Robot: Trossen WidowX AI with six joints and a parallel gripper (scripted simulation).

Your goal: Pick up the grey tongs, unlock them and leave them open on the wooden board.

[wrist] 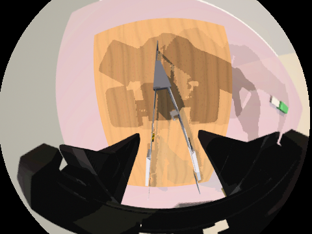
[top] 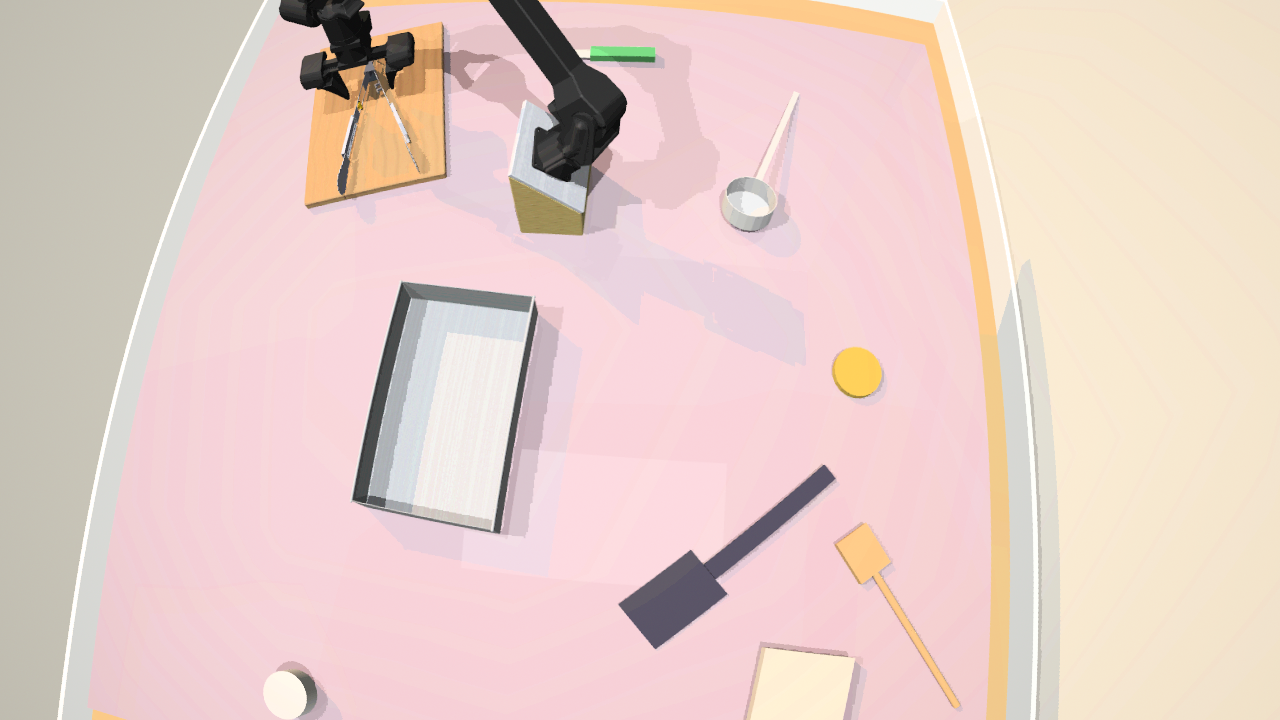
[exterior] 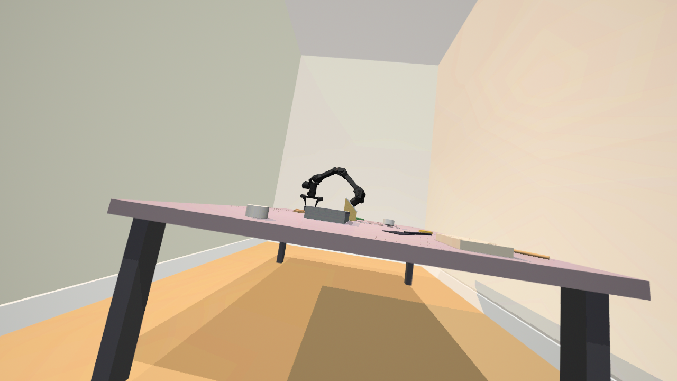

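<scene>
The wooden board is 4 cm below my gripper tip. From my gripper tip the other things lie so: yellow disc 74 cm to the left, 47 cm ahead, 4 cm below; then green-handled tool 37 cm to the left, 10 cm behind, 4 cm below; then roasting tin 52 cm ahead, 20 cm to the left, 2 cm below.
</scene>
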